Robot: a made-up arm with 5 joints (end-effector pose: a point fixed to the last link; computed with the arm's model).
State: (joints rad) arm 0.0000 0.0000 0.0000 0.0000 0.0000
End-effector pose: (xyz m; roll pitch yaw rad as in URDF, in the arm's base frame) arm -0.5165 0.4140 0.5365 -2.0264 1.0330 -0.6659
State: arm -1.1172 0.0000 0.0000 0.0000 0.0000
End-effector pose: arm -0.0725 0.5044 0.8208 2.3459 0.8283 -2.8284
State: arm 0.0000 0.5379 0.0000 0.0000 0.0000
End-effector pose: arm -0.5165 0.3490 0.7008 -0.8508 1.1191 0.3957
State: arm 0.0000 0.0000 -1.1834 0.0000 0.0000
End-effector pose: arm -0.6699 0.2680 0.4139 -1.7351 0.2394 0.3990
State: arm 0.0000 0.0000 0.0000 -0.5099 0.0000
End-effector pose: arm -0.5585 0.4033 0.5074 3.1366 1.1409 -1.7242
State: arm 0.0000 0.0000 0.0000 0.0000 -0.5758
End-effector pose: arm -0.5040 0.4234 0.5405 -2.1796 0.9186 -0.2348
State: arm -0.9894 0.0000 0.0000 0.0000 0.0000
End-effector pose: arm -0.1366 0.5052 0.8139 2.4224 0.9364 -2.7213
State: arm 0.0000 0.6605 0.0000 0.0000 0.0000
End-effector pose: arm -0.5165 0.3225 0.7317 -0.6179 1.0600 0.6025
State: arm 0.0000 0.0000 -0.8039 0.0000 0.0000
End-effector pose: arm -0.6471 0.3257 0.4687 -1.7035 0.5091 0.1444
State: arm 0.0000 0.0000 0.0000 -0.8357 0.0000
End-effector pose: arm -0.5908 0.3965 0.5016 2.5958 0.9522 -2.2247
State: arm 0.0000 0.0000 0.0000 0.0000 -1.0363
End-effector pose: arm -0.4991 0.4351 0.5430 -2.3351 0.8587 0.0906
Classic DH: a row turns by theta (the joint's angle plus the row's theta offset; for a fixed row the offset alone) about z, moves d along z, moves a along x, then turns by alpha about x. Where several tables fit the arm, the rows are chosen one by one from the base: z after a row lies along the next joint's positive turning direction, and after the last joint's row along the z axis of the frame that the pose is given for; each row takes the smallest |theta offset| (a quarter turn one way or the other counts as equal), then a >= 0, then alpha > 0; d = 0 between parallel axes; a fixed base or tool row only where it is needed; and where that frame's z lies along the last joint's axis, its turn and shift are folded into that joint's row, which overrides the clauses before.
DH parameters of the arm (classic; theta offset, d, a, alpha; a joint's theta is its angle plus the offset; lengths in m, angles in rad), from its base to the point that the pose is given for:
base (fixed): -0.056 0.4793 -0.0744 1.1862
joint 1: -1.5498 -0.0656 -0.0496 -1.6227
joint 2: -0.3931 -0.3566 -0.0478 -1.6873
joint 3: 1.4095 -0.1566 0.1047 2.4532
joint 4: 0.2127 -0.4438 -0.0549 -1.7221
joint 5: 0.4275 0.0919 -0.015 -1.1769
tool (fixed): -1.8607 -0.0262 0 0

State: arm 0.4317 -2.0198 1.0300 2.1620 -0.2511
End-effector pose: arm -0.0904 0.0543 0.0921 2.0258 -0.5576 0.9685
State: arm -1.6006 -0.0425 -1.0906 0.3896 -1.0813
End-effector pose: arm 0.0617 0.4657 0.9780 -1.5141 0.8668 0.6695
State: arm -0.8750 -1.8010 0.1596 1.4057 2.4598
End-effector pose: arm -0.5733 0.2997 0.4840 -1.5726 0.8516 -1.4154
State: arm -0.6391 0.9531 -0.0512 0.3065 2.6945
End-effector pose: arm -0.1938 0.3169 1.0295 -3.0828 0.2193 1.3185
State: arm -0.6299 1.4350 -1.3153 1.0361 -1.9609
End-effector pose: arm -0.5265 0.2742 0.9984 -1.5046 -1.1075 -1.1909
